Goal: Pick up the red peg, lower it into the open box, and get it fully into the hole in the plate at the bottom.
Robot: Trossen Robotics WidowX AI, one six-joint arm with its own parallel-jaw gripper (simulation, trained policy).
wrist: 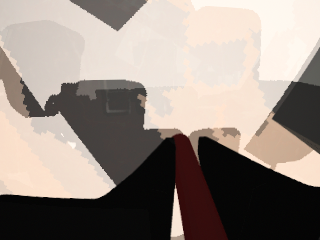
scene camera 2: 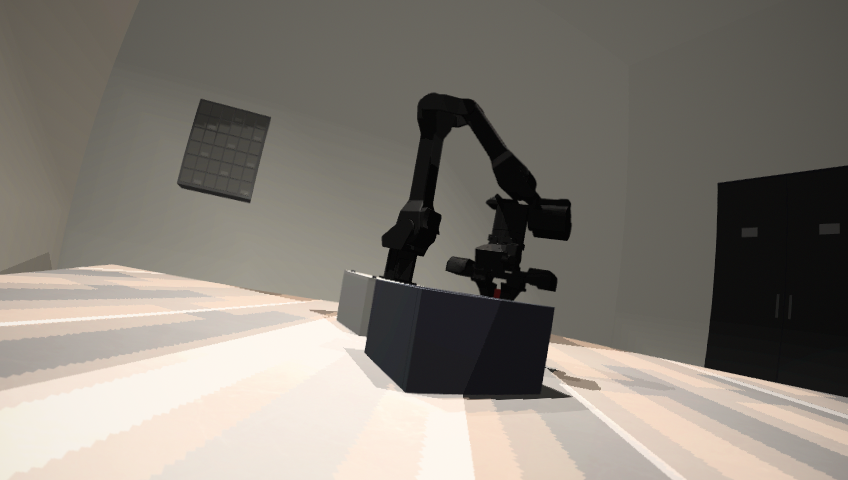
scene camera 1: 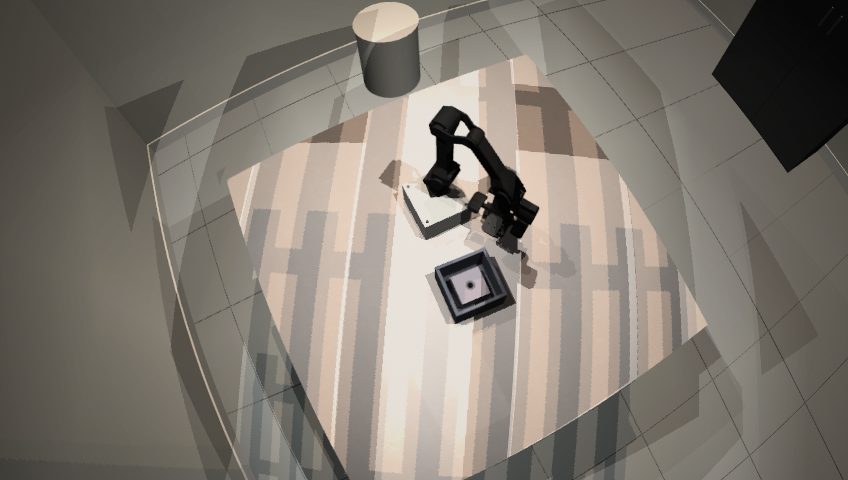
dark box: scene camera 2; scene camera 1; not seen in the wrist view (out of frame)
same spot on dark box: (scene camera 2: 427, 341) = (scene camera 1: 459, 318)
